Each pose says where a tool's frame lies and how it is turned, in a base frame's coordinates. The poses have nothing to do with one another.
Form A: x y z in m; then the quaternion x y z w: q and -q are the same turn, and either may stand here.
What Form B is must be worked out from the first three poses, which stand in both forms.
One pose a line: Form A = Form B
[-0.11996, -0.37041, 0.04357, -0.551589, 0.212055, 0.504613, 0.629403] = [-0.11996, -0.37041, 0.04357, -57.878, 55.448, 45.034]
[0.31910, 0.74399, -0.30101, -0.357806, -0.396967, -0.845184, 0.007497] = [0.31910, 0.74399, -0.30101, 57.212, -37.646, 159.955]
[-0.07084, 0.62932, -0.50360, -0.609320, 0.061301, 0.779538, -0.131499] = [-0.07084, 0.62932, -0.50360, 45.666, 69.044, -128.547]
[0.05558, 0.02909, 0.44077, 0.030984, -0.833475, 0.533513, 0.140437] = [0.05558, 0.02909, 0.44077, -113.956, -15.495, 174.151]
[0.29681, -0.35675, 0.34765, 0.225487, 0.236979, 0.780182, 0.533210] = [0.29681, -0.35675, 0.34765, 37.825, -5.689, 109.349]
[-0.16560, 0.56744, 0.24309, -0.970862, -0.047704, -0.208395, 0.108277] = [-0.16560, 0.56744, 0.24309, -167.923, -24.518, 2.993]
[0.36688, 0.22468, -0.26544, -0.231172, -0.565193, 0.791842, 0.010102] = [0.36688, 0.22468, -0.26544, -74.222, 20.774, 162.747]
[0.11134, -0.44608, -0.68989, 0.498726, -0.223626, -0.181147, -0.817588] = [0.11134, -0.44608, -0.68989, -61.275, 33.117, 5.011]
